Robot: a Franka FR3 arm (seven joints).
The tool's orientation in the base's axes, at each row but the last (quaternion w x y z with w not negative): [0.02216 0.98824 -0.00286 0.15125]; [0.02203 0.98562 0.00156 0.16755]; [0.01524 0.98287 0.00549 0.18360]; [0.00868 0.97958 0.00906 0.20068]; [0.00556 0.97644 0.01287 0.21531]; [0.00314 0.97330 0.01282 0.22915]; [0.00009 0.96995 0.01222 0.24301]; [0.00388 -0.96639 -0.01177 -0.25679]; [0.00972 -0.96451 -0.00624 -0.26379]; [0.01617 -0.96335 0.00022 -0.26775]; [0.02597 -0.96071 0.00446 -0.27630]
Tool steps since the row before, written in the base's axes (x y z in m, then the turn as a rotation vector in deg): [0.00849 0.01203 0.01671 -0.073 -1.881 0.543]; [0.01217 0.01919 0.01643 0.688 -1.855 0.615]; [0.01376 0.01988 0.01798 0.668 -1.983 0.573]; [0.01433 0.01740 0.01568 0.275 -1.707 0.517]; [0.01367 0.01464 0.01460 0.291 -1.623 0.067]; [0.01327 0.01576 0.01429 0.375 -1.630 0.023]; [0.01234 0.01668 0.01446 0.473 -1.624 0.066]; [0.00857 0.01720 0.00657 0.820 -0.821 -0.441]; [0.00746 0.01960 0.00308 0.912 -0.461 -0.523]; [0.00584 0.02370 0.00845 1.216 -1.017 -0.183]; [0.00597 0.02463 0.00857 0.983 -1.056 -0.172]
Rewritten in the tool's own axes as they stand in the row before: [0.01311 -0.01141 -0.01393 0.091 1.903 -0.455]; [0.01711 -0.01850 -0.01229 0.833 1.877 -0.273]; [0.01964 -0.01922 -0.01235 0.797 2.004 -0.237]; [0.01971 -0.01687 -0.00901 0.420 1.721 -0.344]; [0.01894 -0.01408 -0.00757 0.247 1.630 0.070]; [0.01866 -0.01527 -0.00687 0.303 1.639 0.147]; [0.01809 -0.01629 -0.00684 0.410 1.635 0.155]; [0.01106 -0.01699 -0.00122 0.476 0.842 0.779]; [0.00812 -0.01951 0.00158 0.516 0.485 0.904]; [0.00915 -0.02390 -0.00349 0.956 1.032 0.752]; [0.00904 -0.02501 -0.00291 0.766 1.069 0.618]
